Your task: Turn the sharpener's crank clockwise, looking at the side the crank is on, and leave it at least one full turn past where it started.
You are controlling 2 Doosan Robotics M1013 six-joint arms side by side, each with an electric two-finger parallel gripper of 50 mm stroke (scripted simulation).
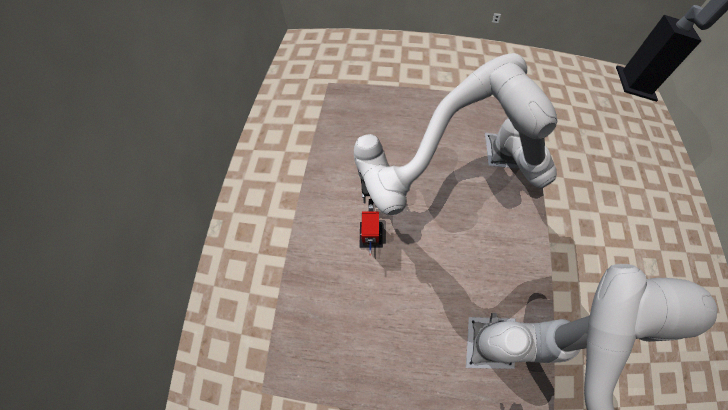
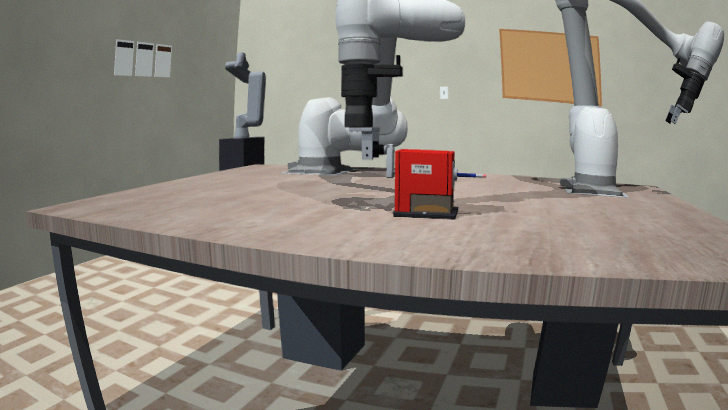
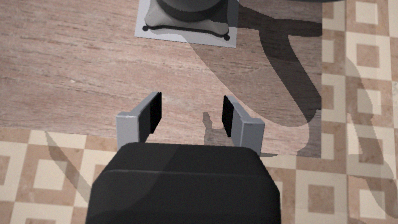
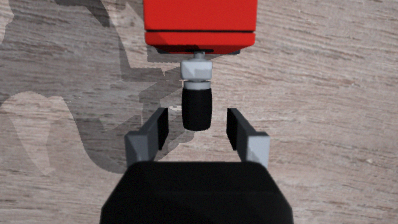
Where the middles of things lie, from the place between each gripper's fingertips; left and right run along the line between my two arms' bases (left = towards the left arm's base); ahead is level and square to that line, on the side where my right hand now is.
Labels:
The black knob (image 4: 196, 96) is 2 cm to the left of my right hand (image 2: 370, 158).
The black knob lies 710 mm ahead of my left hand (image 2: 670, 122), 790 mm to the right of it and 140 mm below it.

